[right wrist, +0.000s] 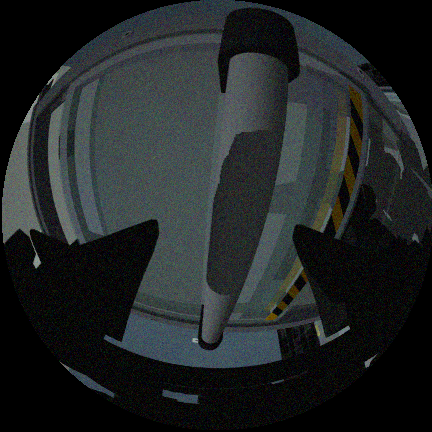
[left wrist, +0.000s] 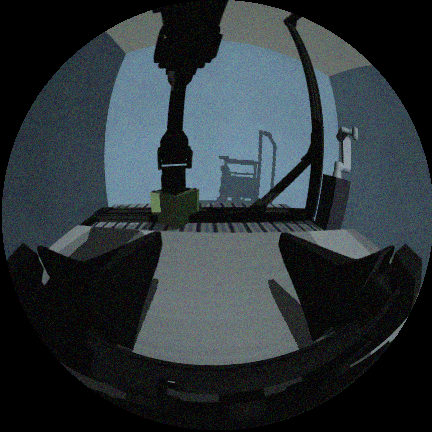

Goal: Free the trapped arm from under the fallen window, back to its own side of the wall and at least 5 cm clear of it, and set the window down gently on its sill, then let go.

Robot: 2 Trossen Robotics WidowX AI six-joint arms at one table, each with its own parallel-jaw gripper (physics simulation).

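Places are measured from the left arm's base along level axes (x back, y right, z up), in millimetres.
Where they show: left gripper, between the fingertips: [left wrist: 221,239]; right arm's base, origin of its link: [left wrist: 173,189].
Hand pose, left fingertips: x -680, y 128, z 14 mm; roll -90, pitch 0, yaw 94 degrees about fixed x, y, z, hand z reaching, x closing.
Things, the pixels of their top centre, and the offset from my left fingertips. "spot": a spot on its surface instead. Level surfaces: height alone.
- window, a spot on its surface: [right wrist: 150,150] spot: dx +184, dy -46, dz +277 mm
- yellow-black striped strip, a spot on its surface: [right wrist: 355,130] spot: dx +187, dy -95, dz +126 mm
- long grey bar handle, a spot on its surface: [right wrist: 250,110] spot: dx +131, dy -68, dz +224 mm
- pale surface, height of its surface: dz -31 mm
The window [right wrist: 150,150] fills much of the right wrist view, with a grey frame, a glass pane and a yellow-black striped strip [right wrist: 355,130] along its right side. A long grey bar handle [right wrist: 250,110] with black ends runs across the pane, partly in shadow. My right gripper [right wrist: 228,229] is open and empty; the handle shows in the gap between its spread fingers, close in front. My left gripper [left wrist: 221,239] is open and empty, facing a pale surface [left wrist: 220,300]. The window does not show in the left wrist view. Dark shapes at the right wrist view's right edge are too unclear to name.
In the left wrist view, a black arm [left wrist: 175,150] stands on an olive block [left wrist: 177,207] at the far side. A dark post [left wrist: 316,125] with a diagonal brace stands right of it. Beyond are a trolley-like silhouette [left wrist: 240,190] and a pale jointed arm [left wrist: 345,150] on a dark pedestal [left wrist: 334,200].
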